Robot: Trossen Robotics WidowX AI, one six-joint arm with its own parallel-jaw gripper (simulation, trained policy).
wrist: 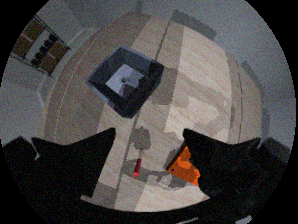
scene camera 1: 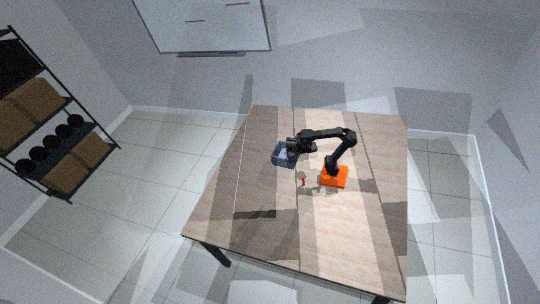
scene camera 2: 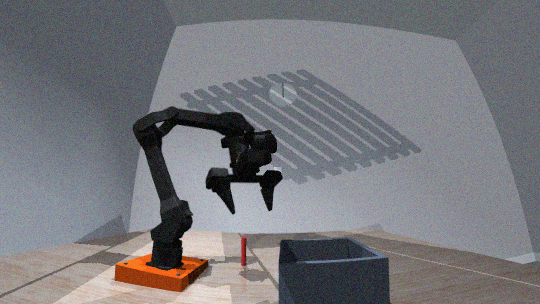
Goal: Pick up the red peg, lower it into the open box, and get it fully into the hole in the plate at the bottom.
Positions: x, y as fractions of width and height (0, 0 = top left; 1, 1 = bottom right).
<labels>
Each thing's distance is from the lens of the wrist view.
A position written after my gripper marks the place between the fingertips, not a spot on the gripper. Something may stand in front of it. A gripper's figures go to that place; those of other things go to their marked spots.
my gripper (wrist: 0.51, 0.59): 0.10 m
plate (wrist: 0.42, 0.36): 0.24 m
</labels>
